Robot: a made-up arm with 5 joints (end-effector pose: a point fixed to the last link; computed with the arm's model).
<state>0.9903 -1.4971 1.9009 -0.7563 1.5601</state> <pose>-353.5 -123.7 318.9 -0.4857 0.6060 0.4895 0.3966</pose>
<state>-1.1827 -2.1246 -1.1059 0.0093 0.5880</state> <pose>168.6 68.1 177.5 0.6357 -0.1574 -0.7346 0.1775</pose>
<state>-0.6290 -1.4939 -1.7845 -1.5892 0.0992</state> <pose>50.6 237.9 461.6 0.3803 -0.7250 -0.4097 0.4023</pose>
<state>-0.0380 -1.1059 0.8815 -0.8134 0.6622</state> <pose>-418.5 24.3 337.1 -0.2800 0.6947 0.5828 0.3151</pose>
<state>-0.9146 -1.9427 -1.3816 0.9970 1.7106</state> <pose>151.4 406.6 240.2 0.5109 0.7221 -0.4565 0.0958</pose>
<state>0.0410 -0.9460 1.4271 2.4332 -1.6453</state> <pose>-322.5 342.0 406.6 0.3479 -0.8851 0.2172 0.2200</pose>
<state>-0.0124 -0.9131 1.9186 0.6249 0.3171</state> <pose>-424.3 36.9 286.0 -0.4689 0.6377 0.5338 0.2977</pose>
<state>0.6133 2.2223 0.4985 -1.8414 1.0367</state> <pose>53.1 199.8 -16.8 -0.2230 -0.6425 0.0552 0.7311</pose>
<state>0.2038 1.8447 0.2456 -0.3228 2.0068</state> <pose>-303.0 -92.1 -21.4 -0.4025 -0.3176 -0.8458 0.1474</pose>
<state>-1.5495 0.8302 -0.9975 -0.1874 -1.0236</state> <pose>126.2 666.3 165.8 -0.5551 -0.6837 0.4695 0.0630</pose>
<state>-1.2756 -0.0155 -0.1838 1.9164 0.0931</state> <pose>-39.8 664.2 269.3 0.3554 -0.4368 0.0885 0.8216</pose>
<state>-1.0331 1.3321 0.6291 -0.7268 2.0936</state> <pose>-353.7 207.7 -4.7 -0.6053 -0.0840 -0.7890 0.0631</pose>
